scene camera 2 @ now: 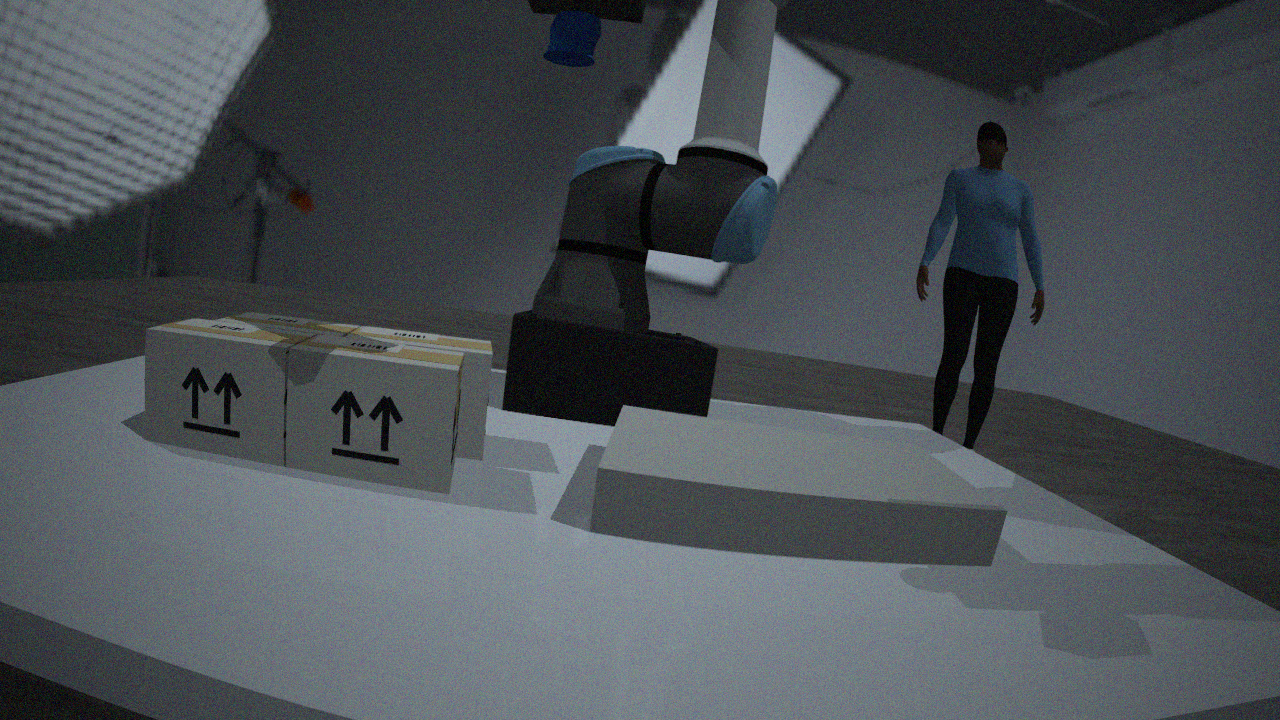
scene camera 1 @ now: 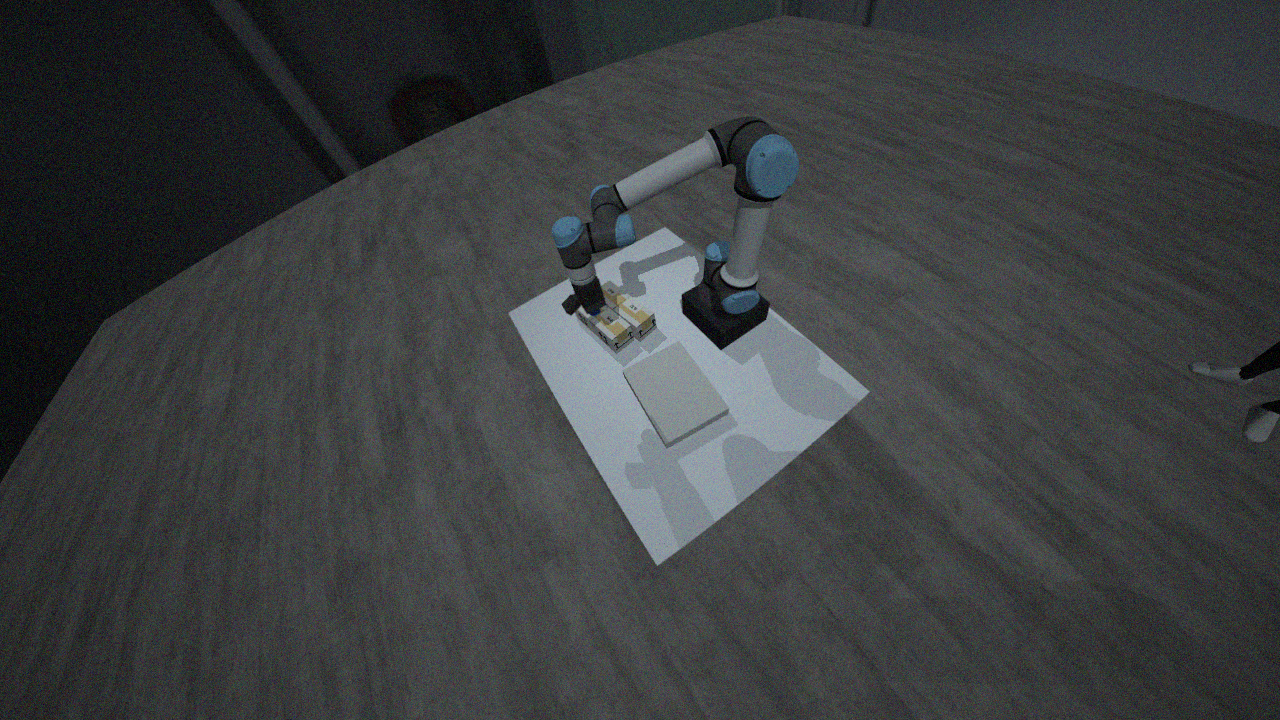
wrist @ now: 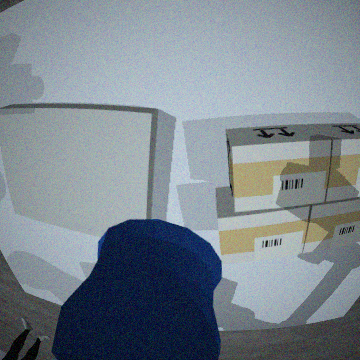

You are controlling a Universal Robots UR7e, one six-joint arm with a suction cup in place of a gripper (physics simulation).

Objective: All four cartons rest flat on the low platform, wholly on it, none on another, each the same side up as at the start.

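Frame: origin at the arm's base, x back, y left, z down, level; metres.
Where they show: hand, tool point: (scene camera 2: 568,58) (scene camera 1: 594,311) (wrist: 156,270); arm's base, link origin: (scene camera 2: 589,322) (scene camera 1: 717,295).
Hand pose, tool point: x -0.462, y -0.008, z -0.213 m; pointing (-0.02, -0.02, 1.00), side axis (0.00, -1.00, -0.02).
Observation:
Each offset is from my tool point to the top centre of the thing.
Four white cartons with tan tape stand in a tight two-by-two block beside the platform. In the row with arrow marks facing scene camera 2 are the platform-end carton @(dx +0.060, dy -0.125, dz +0.226 m) (scene camera 1: 613,329) (scene camera 2: 371,420) (wrist: 250,180) and the far-end carton @(dx +0.030, dy -0.262, dz +0.226 m) (scene camera 2: 255,358) (wrist: 347,160). Behind them are another platform-end carton @(dx +0.163, dy -0.123, dz +0.226 m) (scene camera 1: 635,313) (scene camera 2: 474,411) (wrist: 240,242) and another far-end carton @(dx +0.131, dy -0.261, dz +0.226 m) (scene camera 2: 268,316) (wrist: 342,212). The low grey platform @(dx +0.122, dy +0.224, dz +0.272 m) (scene camera 1: 675,394) (scene camera 2: 787,456) (wrist: 75,165) carries no carton. My blue suction cup (scene camera 1: 595,311) (scene camera 2: 570,60) (wrist: 160,230) is open and empty, raised above carton height and touching nothing.
The arm's black base (scene camera 1: 723,313) (scene camera 2: 608,367) stands behind the cartons and platform as seen by scene camera 2. All rest on a white sheet (scene camera 1: 572,376) (scene camera 2: 358,582) (wrist: 200,60). A person (scene camera 2: 984,223) in a blue top stands beyond it. Shadows cross the cartons.

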